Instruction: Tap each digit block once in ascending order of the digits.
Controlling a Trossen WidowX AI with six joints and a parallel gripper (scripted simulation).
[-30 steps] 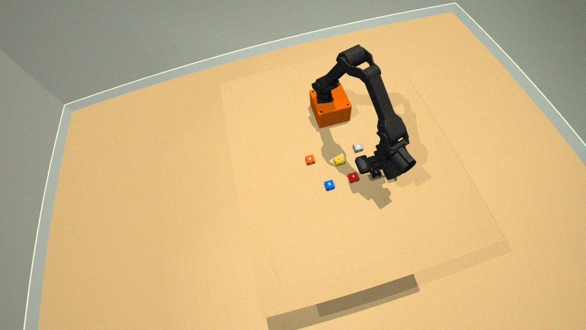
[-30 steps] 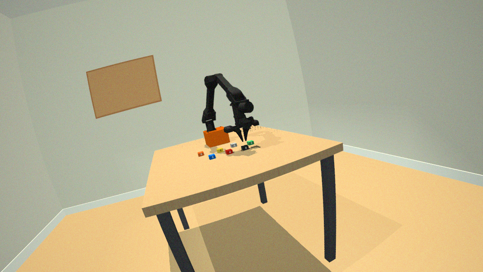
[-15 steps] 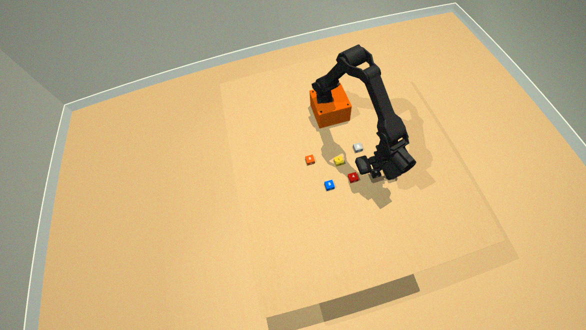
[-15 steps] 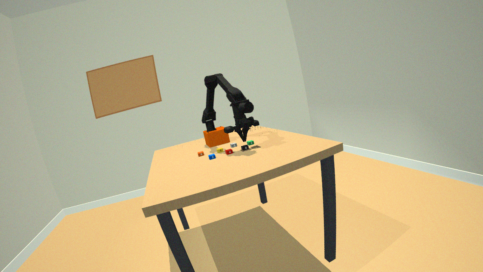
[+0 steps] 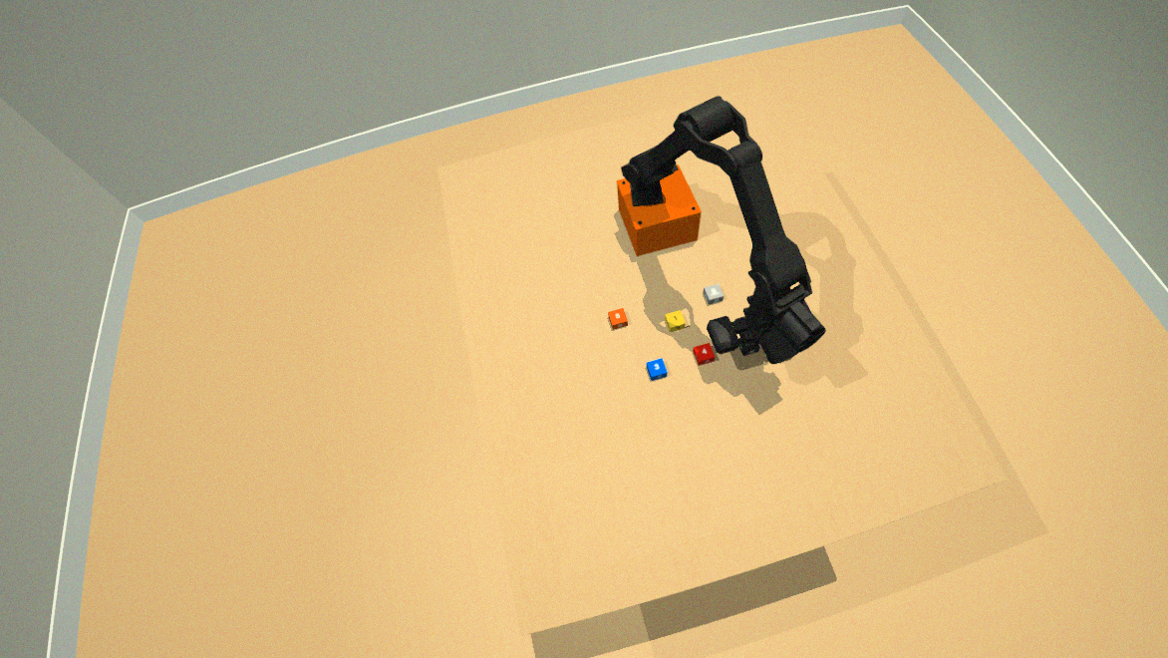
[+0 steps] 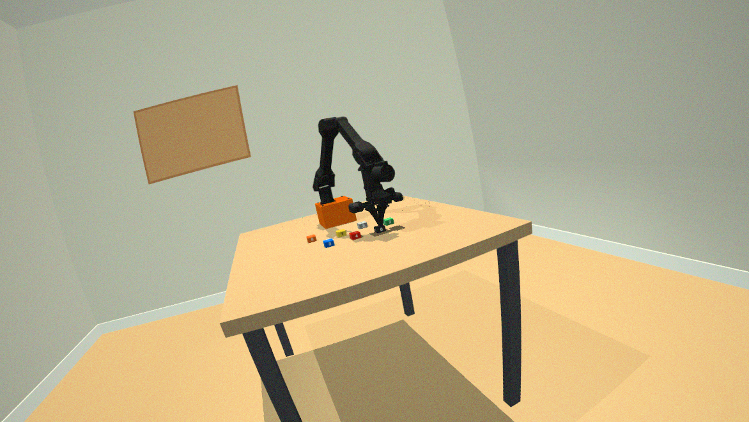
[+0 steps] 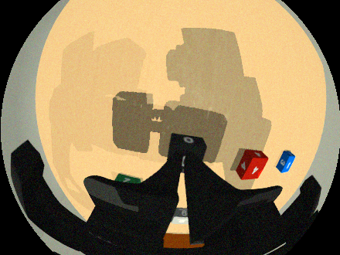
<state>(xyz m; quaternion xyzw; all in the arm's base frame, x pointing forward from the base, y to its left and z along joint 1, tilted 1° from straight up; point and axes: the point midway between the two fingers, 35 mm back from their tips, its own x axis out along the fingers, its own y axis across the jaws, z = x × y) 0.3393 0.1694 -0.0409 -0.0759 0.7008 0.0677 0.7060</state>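
Right now the black block is 10 mm behind my gripper tip and 10 mm below it. Round my gripper tip: red block: 10 mm ahead, 100 mm to the right, 10 mm below; then grey block: 130 mm behind, 50 mm to the right, 10 mm below; then green block: 90 mm behind, 40 mm to the left, 10 mm below.
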